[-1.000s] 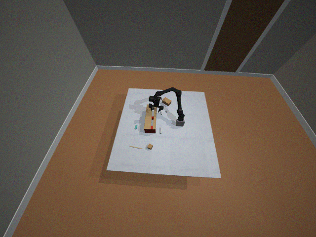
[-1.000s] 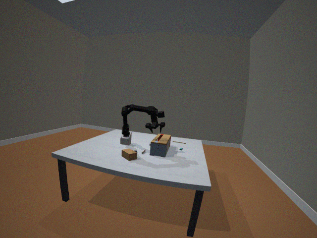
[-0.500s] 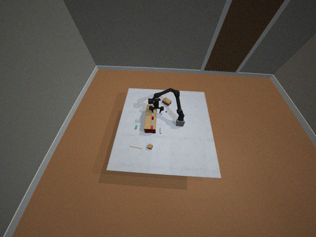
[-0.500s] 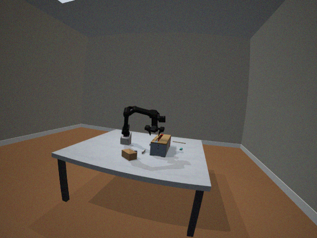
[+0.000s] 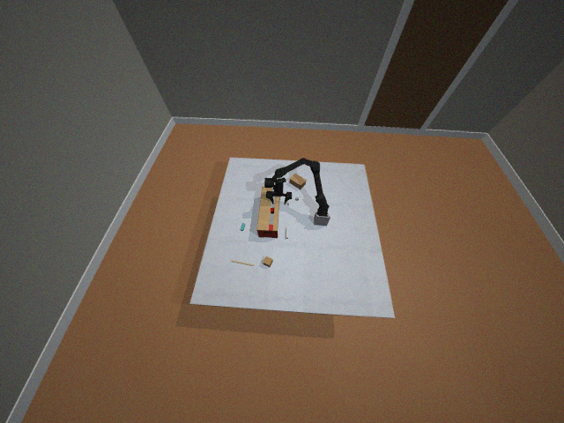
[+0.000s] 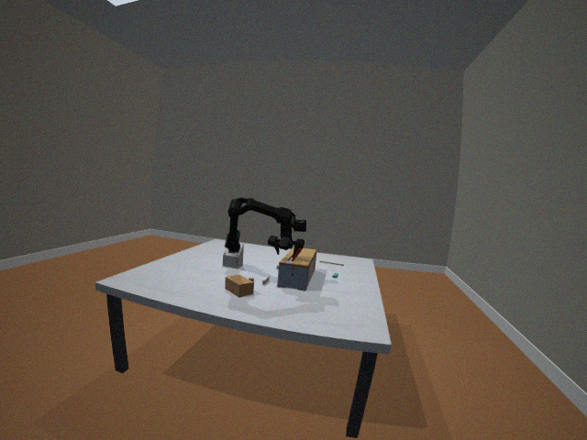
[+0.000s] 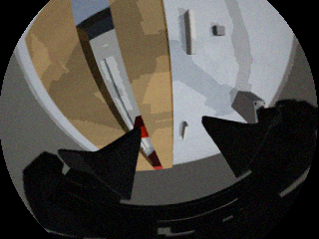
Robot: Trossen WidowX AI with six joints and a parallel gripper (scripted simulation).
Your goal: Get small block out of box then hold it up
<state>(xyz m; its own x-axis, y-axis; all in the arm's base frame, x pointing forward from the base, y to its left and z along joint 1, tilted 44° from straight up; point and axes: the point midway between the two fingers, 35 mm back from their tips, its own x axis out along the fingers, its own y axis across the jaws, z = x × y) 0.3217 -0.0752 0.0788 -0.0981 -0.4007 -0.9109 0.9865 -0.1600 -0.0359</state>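
Now: gripper tip 60 mm above the long box, 40 mm short of it and 30 mm to the right of it. Also, from my gripper tip: grey bit 160 mm behind, 120 mm to the right, 120 mm below; red block 50 mm ahead, 40 mm below, 30 mm to the left; teal piece 280 mm ahead, 120 mm to the left, 120 mm below.
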